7 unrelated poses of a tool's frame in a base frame.
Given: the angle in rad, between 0 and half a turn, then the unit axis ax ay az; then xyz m.
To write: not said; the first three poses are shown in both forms.
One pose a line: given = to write
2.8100 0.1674 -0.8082 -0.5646 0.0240 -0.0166 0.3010 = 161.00 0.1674 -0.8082 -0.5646 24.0 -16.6 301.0
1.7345 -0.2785 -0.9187 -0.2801 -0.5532 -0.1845 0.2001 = 99.38 -0.2785 -0.9187 -0.2801 -553.2 -184.5 200.1
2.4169 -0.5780 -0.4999 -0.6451 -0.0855 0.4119 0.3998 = 138.48 -0.5780 -0.4999 -0.6451 -85.5 411.9 399.8
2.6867 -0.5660 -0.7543 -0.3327 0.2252 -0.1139 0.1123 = 153.94 -0.5660 -0.7543 -0.3327 225.2 -113.9 112.3
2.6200 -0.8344 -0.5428 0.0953 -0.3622 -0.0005 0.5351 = 150.11 -0.8344 -0.5428 0.0953 -362.2 -0.5 535.1
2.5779 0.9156 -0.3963 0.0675 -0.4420 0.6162 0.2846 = 147.70 0.9156 -0.3963 0.0675 -442.0 616.2 284.6
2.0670 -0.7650 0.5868 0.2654 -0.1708 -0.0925 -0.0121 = 118.43 -0.7650 0.5868 0.2654 -170.8 -92.5 -12.1
